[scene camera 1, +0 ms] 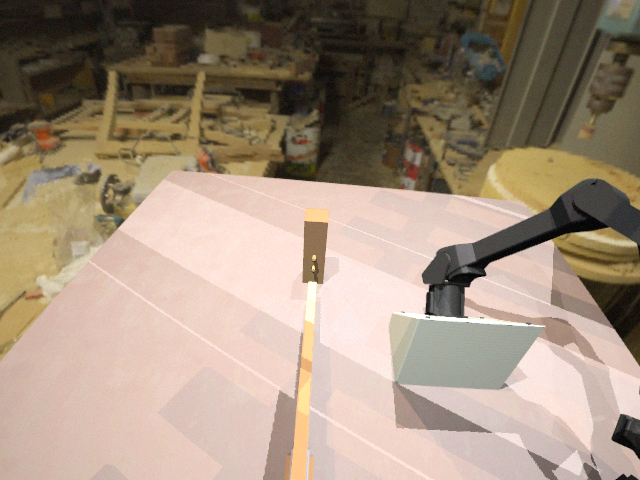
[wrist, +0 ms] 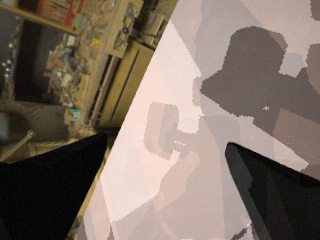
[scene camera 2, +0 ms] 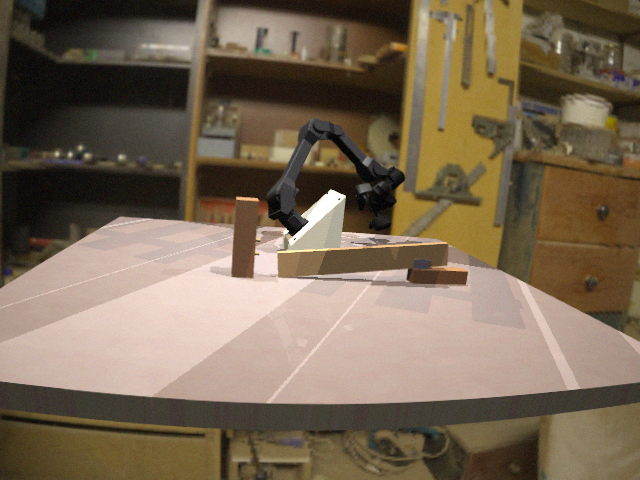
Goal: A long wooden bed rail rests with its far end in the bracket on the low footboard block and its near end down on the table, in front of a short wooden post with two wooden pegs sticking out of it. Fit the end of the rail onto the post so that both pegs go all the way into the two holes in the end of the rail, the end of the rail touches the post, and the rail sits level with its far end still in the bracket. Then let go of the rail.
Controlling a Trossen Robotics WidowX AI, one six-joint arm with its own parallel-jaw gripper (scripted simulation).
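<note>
Nothing is held in my gripper (scene camera 2: 365,219) (wrist: 167,143), and it is open. I also see a long wooden rail (scene camera 2: 296,263), though in the wrist view the rail is out of frame. A post (scene camera 2: 246,209) is visible to me too.
</note>
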